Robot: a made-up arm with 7 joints.
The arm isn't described. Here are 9 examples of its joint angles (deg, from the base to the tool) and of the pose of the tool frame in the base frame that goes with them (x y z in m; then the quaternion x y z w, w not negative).
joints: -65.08 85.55 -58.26 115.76 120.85 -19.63 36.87
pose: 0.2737 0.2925 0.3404 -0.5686 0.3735 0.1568 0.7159
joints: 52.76 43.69 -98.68 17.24 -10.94 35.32 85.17
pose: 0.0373 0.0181 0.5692 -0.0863 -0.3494 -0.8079 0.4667
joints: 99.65 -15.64 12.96 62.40 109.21 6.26 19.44
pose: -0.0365 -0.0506 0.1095 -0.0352 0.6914 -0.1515 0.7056
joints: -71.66 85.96 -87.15 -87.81 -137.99 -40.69 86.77
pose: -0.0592 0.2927 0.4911 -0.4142 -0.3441 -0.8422 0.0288
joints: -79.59 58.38 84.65 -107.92 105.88 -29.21 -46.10
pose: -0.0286 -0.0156 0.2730 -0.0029 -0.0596 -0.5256 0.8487
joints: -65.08 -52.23 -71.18 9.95 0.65 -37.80 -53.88
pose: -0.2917 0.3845 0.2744 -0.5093 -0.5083 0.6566 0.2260
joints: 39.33 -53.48 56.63 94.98 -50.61 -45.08 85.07
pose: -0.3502 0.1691 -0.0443 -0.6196 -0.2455 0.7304 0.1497
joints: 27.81 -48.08 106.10 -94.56 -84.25 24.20 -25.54
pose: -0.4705 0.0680 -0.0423 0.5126 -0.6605 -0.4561 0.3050
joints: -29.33 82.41 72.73 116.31 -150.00 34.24 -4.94
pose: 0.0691 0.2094 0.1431 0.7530 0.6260 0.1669 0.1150
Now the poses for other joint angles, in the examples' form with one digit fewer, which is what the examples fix.
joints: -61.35 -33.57 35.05 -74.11 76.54 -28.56 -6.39
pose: -0.034 0.036 0.525 -0.161 -0.502 0.171 0.832
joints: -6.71 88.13 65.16 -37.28 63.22 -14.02 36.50
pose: -0.383 -0.167 0.279 0.216 -0.891 -0.055 0.396
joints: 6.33 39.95 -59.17 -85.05 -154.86 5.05 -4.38
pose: 0.051 0.183 0.455 0.306 0.043 0.701 0.643
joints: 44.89 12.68 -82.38 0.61 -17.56 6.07 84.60
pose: 0.083 0.095 0.493 0.111 -0.149 -0.440 0.878
